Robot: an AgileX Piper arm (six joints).
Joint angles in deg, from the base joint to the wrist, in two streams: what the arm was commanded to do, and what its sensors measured. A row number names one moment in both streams.
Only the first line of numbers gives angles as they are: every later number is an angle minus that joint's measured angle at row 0.
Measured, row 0:
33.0, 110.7, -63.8, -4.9, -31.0, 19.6
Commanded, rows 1 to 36:
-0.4, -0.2, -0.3, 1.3, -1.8, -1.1
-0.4, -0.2, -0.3, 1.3, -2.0, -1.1
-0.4, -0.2, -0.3, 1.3, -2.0, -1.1
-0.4, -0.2, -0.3, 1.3, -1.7, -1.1
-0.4, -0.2, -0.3, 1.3, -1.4, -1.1
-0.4, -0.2, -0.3, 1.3, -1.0, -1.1
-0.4, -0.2, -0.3, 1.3, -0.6, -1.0
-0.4, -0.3, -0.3, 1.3, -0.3, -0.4
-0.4, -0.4, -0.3, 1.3, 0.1, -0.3
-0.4, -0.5, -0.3, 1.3, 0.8, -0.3
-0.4, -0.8, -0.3, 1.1, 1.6, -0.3
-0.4, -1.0, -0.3, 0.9, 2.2, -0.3
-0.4, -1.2, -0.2, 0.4, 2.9, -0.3
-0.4, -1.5, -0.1, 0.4, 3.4, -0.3
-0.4, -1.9, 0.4, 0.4, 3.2, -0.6
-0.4, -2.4, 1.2, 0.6, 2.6, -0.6
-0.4, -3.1, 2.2, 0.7, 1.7, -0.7
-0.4, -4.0, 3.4, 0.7, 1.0, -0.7
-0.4, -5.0, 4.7, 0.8, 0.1, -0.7
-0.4, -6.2, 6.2, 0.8, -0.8, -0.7
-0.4, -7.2, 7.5, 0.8, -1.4, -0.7
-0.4, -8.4, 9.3, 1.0, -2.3, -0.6
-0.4, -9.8, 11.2, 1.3, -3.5, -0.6
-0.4, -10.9, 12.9, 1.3, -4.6, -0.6
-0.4, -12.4, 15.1, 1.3, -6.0, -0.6
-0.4, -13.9, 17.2, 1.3, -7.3, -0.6
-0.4, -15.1, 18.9, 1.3, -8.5, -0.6
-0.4, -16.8, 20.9, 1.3, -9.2, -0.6
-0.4, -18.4, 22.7, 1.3, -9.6, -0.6
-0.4, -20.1, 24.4, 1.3, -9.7, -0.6
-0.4, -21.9, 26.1, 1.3, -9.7, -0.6
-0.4, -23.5, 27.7, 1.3, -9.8, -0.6
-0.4, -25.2, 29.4, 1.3, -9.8, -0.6
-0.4, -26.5, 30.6, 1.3, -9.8, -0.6
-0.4, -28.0, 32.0, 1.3, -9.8, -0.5
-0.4, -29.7, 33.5, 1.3, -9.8, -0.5
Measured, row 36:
0.0, -24.3, 28.6, 1.1, -8.9, -0.3
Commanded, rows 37 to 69:
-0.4, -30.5, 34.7, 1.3, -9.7, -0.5
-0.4, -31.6, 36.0, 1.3, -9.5, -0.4
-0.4, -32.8, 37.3, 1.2, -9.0, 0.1
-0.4, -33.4, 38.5, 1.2, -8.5, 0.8
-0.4, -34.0, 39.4, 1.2, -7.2, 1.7
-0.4, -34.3, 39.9, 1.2, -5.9, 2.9
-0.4, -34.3, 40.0, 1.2, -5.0, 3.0
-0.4, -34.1, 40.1, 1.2, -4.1, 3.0
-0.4, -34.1, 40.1, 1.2, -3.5, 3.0
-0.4, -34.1, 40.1, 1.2, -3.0, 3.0
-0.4, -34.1, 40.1, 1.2, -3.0, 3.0
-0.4, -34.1, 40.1, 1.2, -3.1, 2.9
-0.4, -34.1, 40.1, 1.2, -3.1, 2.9
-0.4, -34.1, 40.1, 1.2, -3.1, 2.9
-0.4, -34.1, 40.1, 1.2, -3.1, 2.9
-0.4, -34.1, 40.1, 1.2, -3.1, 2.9
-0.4, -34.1, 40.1, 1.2, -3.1, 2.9
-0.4, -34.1, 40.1, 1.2, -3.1, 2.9
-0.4, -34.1, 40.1, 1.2, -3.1, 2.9
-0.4, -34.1, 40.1, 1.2, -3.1, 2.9
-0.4, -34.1, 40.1, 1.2, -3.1, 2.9
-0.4, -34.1, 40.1, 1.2, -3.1, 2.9
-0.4, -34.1, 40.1, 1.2, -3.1, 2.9
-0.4, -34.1, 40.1, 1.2, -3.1, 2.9
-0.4, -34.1, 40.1, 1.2, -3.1, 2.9
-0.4, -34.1, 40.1, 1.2, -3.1, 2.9
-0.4, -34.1, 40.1, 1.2, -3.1, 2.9
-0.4, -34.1, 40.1, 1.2, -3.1, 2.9
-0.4, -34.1, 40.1, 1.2, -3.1, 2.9
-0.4, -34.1, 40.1, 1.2, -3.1, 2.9
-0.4, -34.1, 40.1, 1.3, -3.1, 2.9
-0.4, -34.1, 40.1, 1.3, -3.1, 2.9
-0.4, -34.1, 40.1, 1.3, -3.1, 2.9
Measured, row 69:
0.0, -33.6, 40.0, 1.3, -3.1, 3.1
